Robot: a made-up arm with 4 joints. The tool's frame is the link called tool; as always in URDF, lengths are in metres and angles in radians.
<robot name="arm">
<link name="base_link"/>
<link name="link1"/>
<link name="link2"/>
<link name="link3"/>
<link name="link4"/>
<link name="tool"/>
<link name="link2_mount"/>
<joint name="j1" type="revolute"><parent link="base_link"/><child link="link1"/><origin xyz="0 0 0.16"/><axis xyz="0 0 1"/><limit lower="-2.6" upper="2.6"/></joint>
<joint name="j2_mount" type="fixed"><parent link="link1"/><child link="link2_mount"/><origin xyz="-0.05 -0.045 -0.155"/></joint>
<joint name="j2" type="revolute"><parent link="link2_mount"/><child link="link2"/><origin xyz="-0.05 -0.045 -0.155"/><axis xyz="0 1 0"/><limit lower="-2.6" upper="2.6"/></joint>
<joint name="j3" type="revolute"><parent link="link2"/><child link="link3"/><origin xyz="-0.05 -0.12 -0.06"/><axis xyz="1 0 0"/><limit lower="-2.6" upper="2.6"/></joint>
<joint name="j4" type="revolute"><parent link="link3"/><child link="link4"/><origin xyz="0.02 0.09 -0.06"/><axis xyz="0 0 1"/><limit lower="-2.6" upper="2.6"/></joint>
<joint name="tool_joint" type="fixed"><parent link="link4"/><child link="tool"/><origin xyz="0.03 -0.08 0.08"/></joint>
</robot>
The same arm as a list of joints. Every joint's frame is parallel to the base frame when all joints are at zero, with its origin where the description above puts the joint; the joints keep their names.
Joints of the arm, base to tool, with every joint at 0 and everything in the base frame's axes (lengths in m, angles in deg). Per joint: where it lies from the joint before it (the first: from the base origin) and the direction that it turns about. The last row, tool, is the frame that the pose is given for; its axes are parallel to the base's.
j1: xyz 0.0000 0.0000 0.1600 axis +z
j2: xyz -0.1000 -0.0900 -0.3100 axis +y
j3: xyz -0.0500 -0.1200 -0.0600 axis +x
j4: xyz 0.0200 0.0900 -0.0600 axis +z
tool: xyz 0.0300 -0.0800 0.0800
Joint limits (deg, base to tool): -148.97..148.97 -148.97..148.97 -148.97..148.97 -148.97..148.97

